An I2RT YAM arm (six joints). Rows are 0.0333 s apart.
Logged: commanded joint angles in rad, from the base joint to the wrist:
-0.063 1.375 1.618 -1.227 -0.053 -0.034
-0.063 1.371 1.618 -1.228 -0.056 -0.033
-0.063 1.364 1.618 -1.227 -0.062 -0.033
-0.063 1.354 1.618 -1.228 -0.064 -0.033
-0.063 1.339 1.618 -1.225 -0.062 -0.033
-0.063 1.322 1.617 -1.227 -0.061 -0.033
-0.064 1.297 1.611 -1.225 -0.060 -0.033
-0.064 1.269 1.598 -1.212 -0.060 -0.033
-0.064 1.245 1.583 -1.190 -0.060 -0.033
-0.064 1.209 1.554 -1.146 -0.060 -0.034
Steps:
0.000 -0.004 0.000 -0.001 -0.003 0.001
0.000 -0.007 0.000 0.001 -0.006 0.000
0.000 -0.010 0.000 -0.001 -0.002 0.000
0.000 -0.015 0.000 0.003 0.002 0.000
0.000 -0.017 -0.001 -0.002 0.001 0.000
-0.001 -0.025 -0.006 0.002 0.001 0.000
0.000 -0.028 -0.013 0.013 0.000 0.000
0.000 -0.024 -0.015 0.022 0.000 0.000
0.000 -0.036 -0.029 0.044 0.000 -0.001

